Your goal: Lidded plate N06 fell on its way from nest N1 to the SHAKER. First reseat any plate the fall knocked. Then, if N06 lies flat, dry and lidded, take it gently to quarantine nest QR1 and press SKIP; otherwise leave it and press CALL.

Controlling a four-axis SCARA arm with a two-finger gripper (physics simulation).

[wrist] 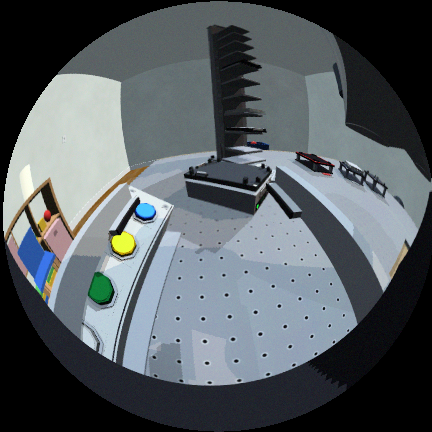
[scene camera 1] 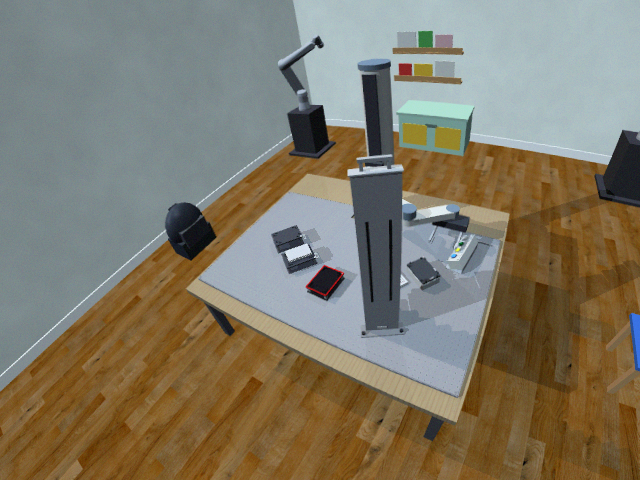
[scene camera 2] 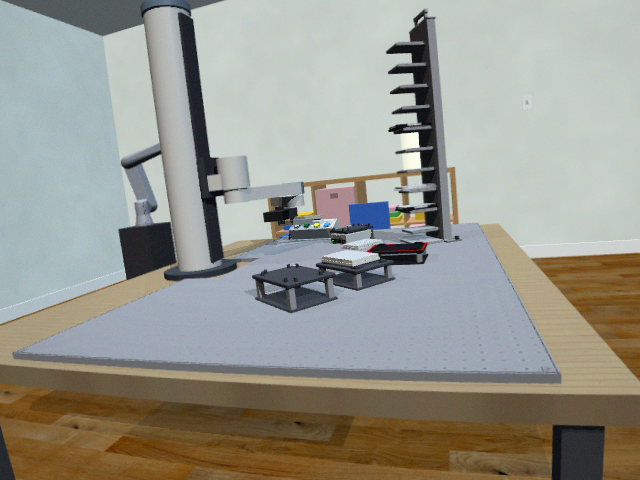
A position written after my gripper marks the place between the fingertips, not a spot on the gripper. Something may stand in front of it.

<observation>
I see my gripper (wrist: 198, 180), a button box (scene camera 2: 320, 229) and a dark shaker station (wrist: 239, 186).
The button box is seen too in the wrist view (wrist: 122, 300) and in scene camera 1 (scene camera 1: 458, 260).
</observation>
